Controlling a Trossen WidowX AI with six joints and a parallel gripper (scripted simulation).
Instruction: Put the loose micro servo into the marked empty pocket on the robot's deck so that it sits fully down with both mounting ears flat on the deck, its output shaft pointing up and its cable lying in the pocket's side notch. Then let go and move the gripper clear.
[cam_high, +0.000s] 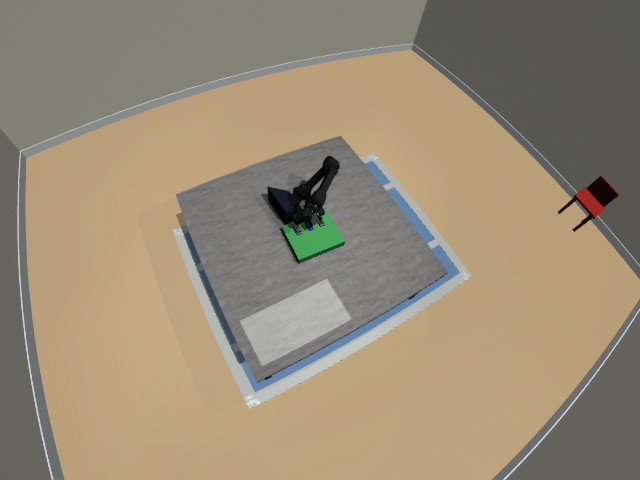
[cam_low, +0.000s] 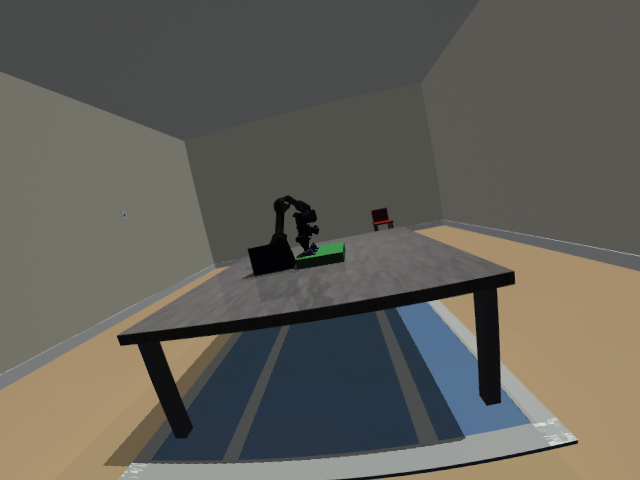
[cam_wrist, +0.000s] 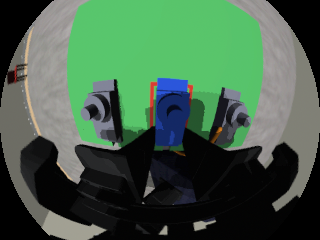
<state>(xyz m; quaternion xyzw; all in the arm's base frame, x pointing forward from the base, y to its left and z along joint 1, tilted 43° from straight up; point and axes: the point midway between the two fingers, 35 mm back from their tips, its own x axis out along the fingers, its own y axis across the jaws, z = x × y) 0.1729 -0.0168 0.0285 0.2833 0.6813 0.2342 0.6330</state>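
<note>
Right now the green deck is 12 cm ahead of my gripper tip, 3 cm below it and 1 cm to the right of it.
</note>
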